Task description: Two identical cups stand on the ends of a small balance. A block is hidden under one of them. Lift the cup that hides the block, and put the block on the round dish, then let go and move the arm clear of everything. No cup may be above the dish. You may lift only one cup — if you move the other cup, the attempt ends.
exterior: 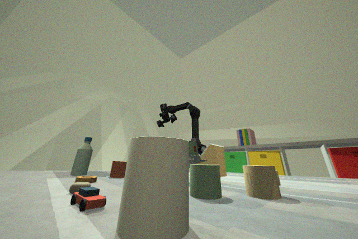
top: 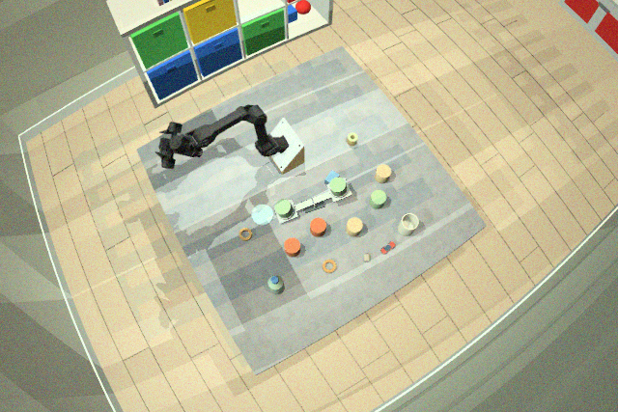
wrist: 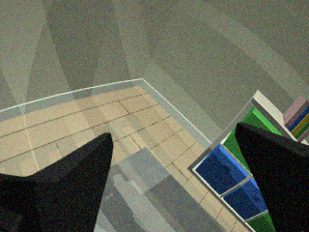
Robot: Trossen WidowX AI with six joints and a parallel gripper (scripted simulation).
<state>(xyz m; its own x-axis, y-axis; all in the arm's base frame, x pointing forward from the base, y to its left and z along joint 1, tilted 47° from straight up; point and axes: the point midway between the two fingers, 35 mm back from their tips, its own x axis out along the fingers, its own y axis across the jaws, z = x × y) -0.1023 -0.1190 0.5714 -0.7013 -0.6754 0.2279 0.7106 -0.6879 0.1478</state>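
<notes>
Now: the pale mint block 380 mm ahead of my gripper tip, 390 mm to the left of it and 370 mm below it. The rest, counted from my gripper tip: round dish (340 mm ahead, 290 mm to the left, 400 mm below); balance (400 mm ahead, 520 mm to the left, 370 mm below); bottle (670 mm ahead, 200 mm to the left, 300 mm below).
</notes>
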